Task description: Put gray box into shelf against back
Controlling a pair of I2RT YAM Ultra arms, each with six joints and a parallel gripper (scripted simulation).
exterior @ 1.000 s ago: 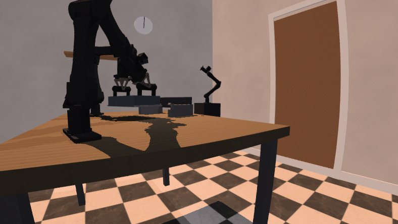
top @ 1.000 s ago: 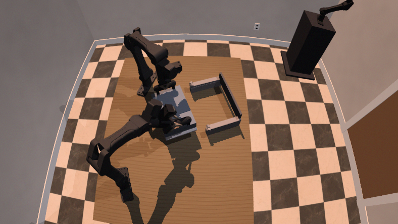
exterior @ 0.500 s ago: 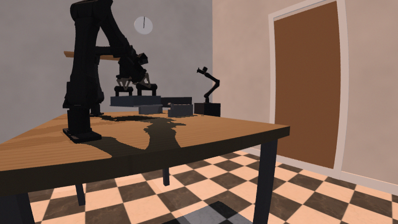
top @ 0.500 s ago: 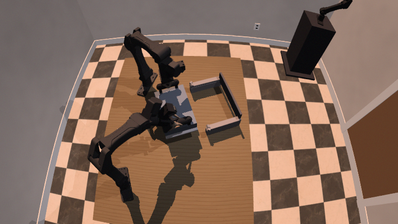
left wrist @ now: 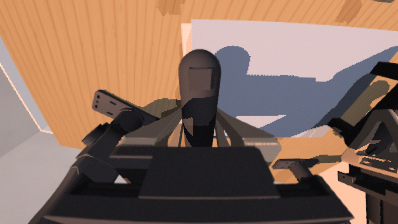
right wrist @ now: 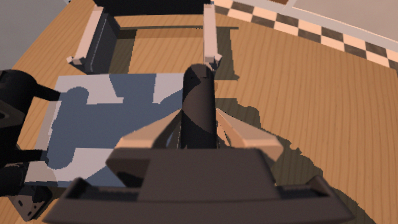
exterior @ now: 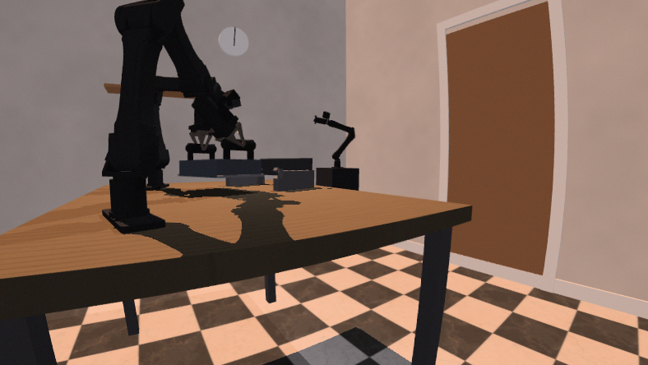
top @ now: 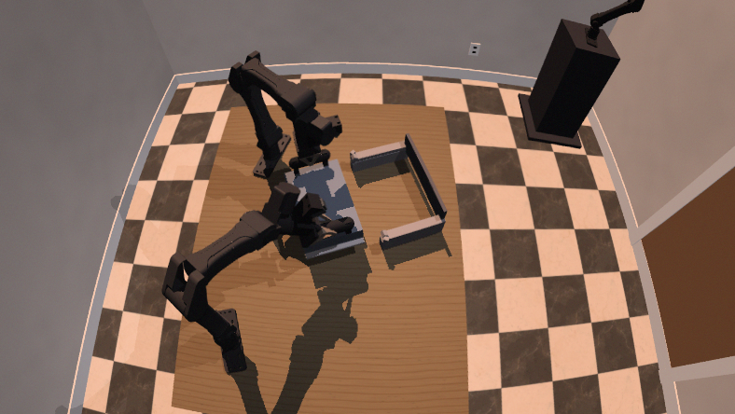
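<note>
The gray box is 5 cm ahead of my left hand, 11 cm to the right of it and 5 cm below it. From my left hand the other things lie so: shelf back wall 36 cm ahead, 2 cm to the left, 8 cm below.
Right now my right hand is 110 mm to the right of the gray box, 50 mm past it and 50 mm above it. Also, from my right hand: shelf back wall: 260 mm ahead, 250 mm to the left, 80 mm below.
</note>
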